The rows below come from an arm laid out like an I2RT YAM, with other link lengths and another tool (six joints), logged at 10 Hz.
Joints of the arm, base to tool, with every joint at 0 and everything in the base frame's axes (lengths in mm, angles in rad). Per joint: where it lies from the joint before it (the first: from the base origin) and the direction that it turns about. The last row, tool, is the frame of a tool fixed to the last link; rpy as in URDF.
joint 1: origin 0 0 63.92 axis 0 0 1
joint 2: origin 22.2 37.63 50.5 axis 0 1 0
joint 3: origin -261.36 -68.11 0 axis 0 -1 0
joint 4: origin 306.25 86 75 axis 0 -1 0
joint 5: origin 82.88 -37.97 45.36 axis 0 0 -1
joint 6: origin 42.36 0 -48.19 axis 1 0 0
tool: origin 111 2 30 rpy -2.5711 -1.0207 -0.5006
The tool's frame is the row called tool.
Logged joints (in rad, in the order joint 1, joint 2, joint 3, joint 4, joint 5, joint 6), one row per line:
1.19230 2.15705 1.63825 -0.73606 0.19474 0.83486
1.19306 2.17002 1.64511 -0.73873 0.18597 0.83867
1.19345 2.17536 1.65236 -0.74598 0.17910 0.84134
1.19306 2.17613 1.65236 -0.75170 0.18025 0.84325
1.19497 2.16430 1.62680 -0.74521 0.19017 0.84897
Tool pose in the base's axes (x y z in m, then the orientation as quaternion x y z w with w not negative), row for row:
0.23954 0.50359 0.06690 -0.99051 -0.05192 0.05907 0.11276
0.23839 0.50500 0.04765 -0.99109 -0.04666 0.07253 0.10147
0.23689 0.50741 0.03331 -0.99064 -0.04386 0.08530 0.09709
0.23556 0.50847 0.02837 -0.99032 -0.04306 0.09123 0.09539
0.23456 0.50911 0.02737 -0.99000 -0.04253 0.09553 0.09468
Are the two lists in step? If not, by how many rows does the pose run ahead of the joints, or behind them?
The pose runs 2 rows behind the joints: the pose in row i belongs to the joints in row i - 2.
